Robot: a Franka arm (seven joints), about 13 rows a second.
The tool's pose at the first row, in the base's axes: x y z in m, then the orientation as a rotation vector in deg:
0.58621, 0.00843, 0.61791, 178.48, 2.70, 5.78
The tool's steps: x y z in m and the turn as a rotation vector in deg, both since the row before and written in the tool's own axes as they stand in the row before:
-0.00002, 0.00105, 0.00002, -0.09, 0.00, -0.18
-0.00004, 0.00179, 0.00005, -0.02, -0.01, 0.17
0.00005, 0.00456, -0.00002, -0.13, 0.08, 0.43
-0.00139, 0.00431, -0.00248, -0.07, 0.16, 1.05
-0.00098, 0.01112, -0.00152, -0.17, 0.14, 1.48
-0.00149, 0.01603, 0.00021, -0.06, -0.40, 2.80
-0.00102, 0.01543, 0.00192, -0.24, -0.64, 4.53
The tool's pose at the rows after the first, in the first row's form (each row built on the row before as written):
0.58622, 0.00738, 0.61792, 178.38, 2.97, 5.78
0.58624, 0.00559, 0.61792, 178.37, 2.70, 5.77
0.58642, 0.00104, 0.61807, 178.26, 2.02, 5.90
0.58496, -0.00323, 0.62058, 178.23, 0.39, 6.17
0.58391, -0.01431, 0.62235, 178.09, -1.92, 6.42
0.58208, -0.03030, 0.62252, 178.05, -6.29, 5.86
0.58009, -0.04568, 0.62097, 177.62, -13.34, 4.95

